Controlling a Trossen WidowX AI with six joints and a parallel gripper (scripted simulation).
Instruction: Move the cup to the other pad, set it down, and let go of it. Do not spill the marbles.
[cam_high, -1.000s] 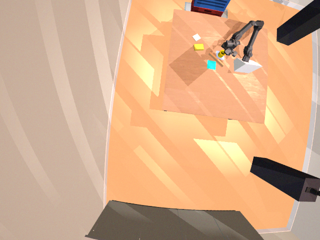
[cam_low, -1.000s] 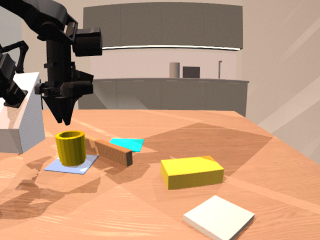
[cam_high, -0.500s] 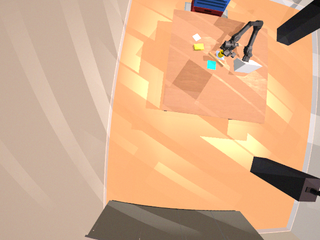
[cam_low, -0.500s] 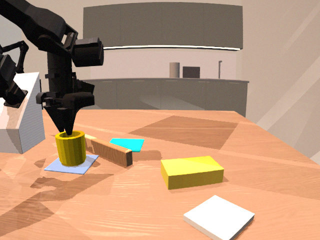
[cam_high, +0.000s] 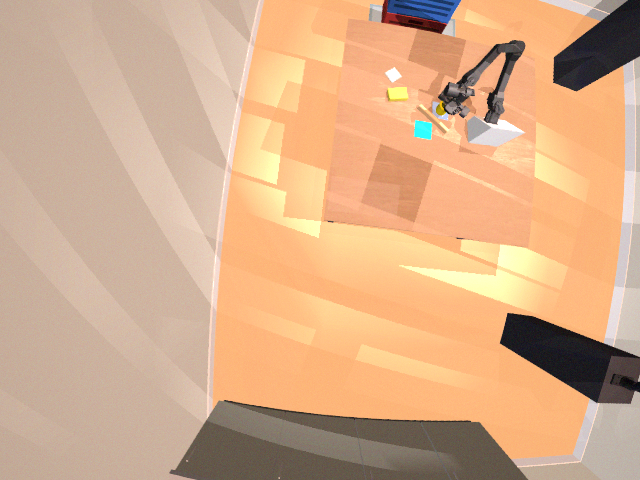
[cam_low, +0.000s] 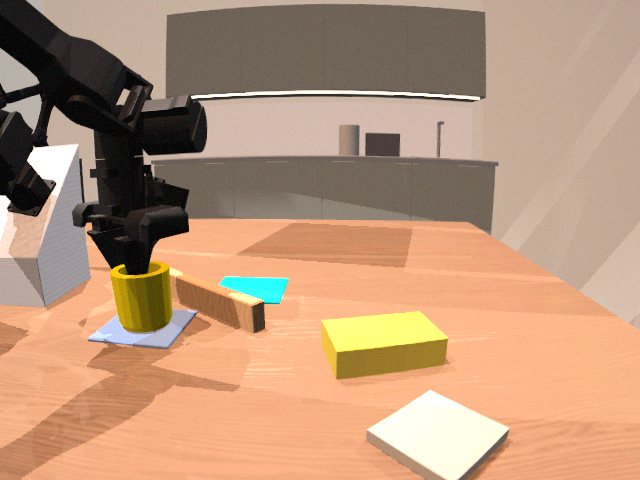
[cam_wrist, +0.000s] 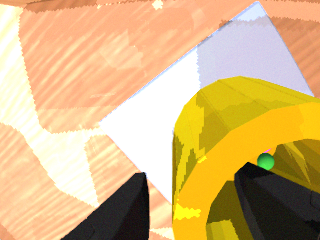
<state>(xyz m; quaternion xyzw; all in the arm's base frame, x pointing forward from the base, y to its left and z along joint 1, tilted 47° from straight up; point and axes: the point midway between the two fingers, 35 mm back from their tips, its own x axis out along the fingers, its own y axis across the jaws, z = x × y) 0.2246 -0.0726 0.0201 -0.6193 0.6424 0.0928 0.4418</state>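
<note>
Now: gripper tip 130 mm to the right of the cyan pad, 110 mm short of it and 50 mm above it. From my gripper tip the other things lie so: yellow cup: 20 mm to the right, 20 mm ahead, 10 mm below; then wooden bar: 70 mm ahead, 60 mm to the left, 40 mm below; then yellow block: 300 mm ahead, 50 mm to the right, 30 mm below.
</note>
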